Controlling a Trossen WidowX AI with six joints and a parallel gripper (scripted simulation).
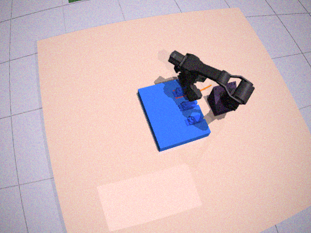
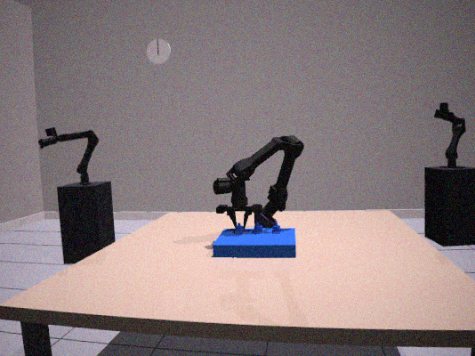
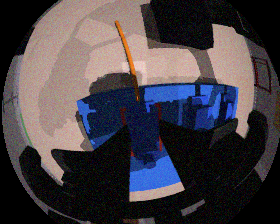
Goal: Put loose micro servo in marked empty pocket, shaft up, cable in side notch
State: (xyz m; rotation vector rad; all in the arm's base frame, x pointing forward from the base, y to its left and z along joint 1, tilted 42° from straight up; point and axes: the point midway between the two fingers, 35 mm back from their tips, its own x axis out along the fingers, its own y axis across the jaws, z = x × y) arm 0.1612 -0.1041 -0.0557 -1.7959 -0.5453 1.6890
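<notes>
The blue deck is 13 cm ahead of my gripper tip, 6 cm to the left of it and 3 cm below it.
</notes>
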